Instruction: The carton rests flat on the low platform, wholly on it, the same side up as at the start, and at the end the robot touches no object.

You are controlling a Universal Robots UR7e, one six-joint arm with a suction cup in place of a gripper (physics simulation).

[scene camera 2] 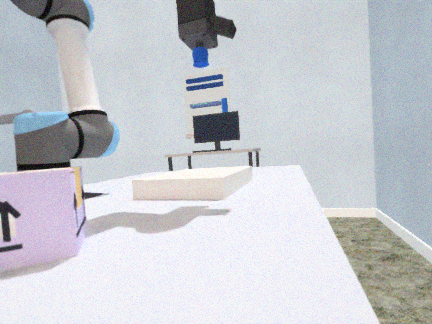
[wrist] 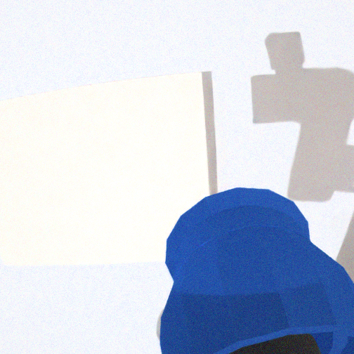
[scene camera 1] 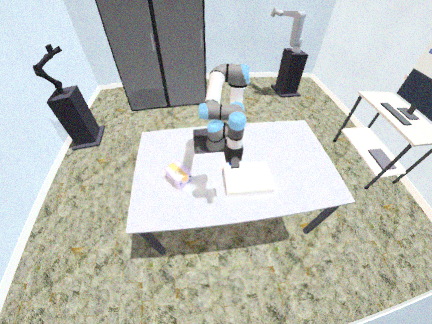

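The carton is a lilac box with an orange-yellow band on top. It stands flat on the table, left of the platform and apart from it in scene camera 1. A black arrow on its side points up in scene camera 2. The carton does not show in the wrist view. The low platform is a cream slab lying on the table. My gripper, a blue suction cup, is open, holds nothing and hangs well above table height, near the platform's left end in scene camera 1.
The white table carries the arm's base, behind the carton and platform. Arm shadows lie on the table between carton and platform. A desk with a monitor stands at the right, and a dark cabinet behind.
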